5 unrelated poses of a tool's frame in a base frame.
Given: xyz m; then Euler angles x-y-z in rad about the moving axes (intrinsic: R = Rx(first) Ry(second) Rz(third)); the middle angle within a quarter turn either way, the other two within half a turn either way.
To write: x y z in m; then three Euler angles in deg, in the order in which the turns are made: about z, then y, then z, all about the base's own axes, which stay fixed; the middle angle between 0 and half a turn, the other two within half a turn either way. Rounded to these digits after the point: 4 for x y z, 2 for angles.
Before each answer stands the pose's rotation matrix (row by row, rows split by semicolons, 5 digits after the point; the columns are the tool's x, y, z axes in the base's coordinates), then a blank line. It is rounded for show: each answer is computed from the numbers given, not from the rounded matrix.
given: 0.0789 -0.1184 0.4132 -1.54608 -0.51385 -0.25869
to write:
0.84188 0.22278 -0.49153; 0.46871 0.14959 0.87059; 0.26748 -0.96332 0.02152

0.0789 -0.1184 0.4132 -105.52 88.77 119.45
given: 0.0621 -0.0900 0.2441 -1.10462 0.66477 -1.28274
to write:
0.22359 0.75463 0.61688; -0.58750 -0.40066 0.70307; 0.77772 -0.51962 0.35376

0.0621 -0.0900 0.2441 -146.25 69.28 48.74
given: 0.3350 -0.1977 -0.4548 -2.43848 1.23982 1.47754
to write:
0.03026 -0.32355 0.94573; -0.81646 0.53781 0.21012; -0.57661 -0.77851 -0.24790

0.3350 -0.1977 -0.4548 -53.47 104.35 12.53
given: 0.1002 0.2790 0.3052 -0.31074 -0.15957 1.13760
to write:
0.41444 -0.89610 -0.15889; 0.88455 0.35557 0.30188; -0.21401 -0.26566 0.94001

0.1002 0.2790 0.3052 -51.15 19.95 117.76
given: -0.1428 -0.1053 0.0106 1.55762 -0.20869 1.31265
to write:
0.24975 -0.94589 -0.20718; -0.04015 0.20366 -0.97822; 0.96748 0.25263 0.01289

-0.1428 -0.1053 0.0106 165.37 89.26 -101.96
